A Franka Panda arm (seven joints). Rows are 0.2 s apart.
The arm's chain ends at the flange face. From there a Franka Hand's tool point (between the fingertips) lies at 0.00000 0.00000 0.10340 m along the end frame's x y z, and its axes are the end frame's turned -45 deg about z.
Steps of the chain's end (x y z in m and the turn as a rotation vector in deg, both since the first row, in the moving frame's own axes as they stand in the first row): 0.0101 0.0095 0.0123 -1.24 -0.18 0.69; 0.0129 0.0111 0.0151 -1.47 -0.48 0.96; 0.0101 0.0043 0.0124 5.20 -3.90 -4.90
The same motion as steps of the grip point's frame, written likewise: -0.0014 0.0152 0.0123 -0.75 -1.00 0.69; -0.0012 0.0182 0.0151 -0.70 -1.38 0.96; 0.0053 -0.0015 0.0117 6.43 0.92 -4.90
